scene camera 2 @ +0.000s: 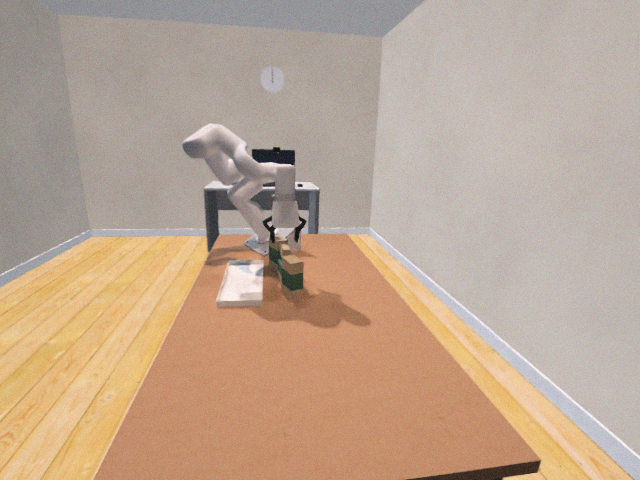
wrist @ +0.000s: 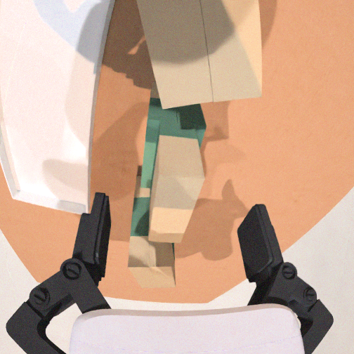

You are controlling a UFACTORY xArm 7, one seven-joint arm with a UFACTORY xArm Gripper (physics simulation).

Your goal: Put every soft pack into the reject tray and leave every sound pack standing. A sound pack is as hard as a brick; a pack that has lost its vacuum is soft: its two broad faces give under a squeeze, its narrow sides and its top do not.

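Places are measured from the arm's base along level axes (x back, y right, z up), in metres.
Pixels of known places: gripper, fingertip midpoint: (scene camera 2: 284,241); arm's base at its link origin: (scene camera 2: 267,234).
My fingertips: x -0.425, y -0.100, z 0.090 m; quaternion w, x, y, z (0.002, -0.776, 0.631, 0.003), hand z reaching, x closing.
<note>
Ahead of a thing's pixels: the offset from my fingertips to its top centre. Level surfaces: height alone.
The front pack @[dx -0.166, dy -0.021, dz -0.056 m] (scene camera 2: 292,279) (wrist: 200,55), with a tan top and green body, stands upright nearest scene camera 2. Behind it, a second tan-and-green pack (wrist: 177,167) shows at the middle of the wrist view. A third @[dx +0.100, dy +0.030, dz -0.015 m] (scene camera 2: 275,255) (wrist: 152,250) shows farther back. They stand close together and partly hide one another; whether the rear two touch or lean, I cannot tell. My gripper (scene camera 2: 284,240) (wrist: 180,213) is open and empty, its fingers wide apart on either side of the rear packs in the wrist view. The white reject tray @[dx -0.041, dy +0.158, dz -0.134 m] (scene camera 2: 239,303) (wrist: 50,204) lies left of the row; no pack shows in its visible part.
The brown table @[dz -0.156 m] (scene camera 2: 310,372) (wrist: 305,150) extends toward scene camera 2 and to the right of the packs. The tray's right wall runs close along the row. The robot's base is at the table's far end, with a grey desk (scene camera 2: 210,217) behind it.
</note>
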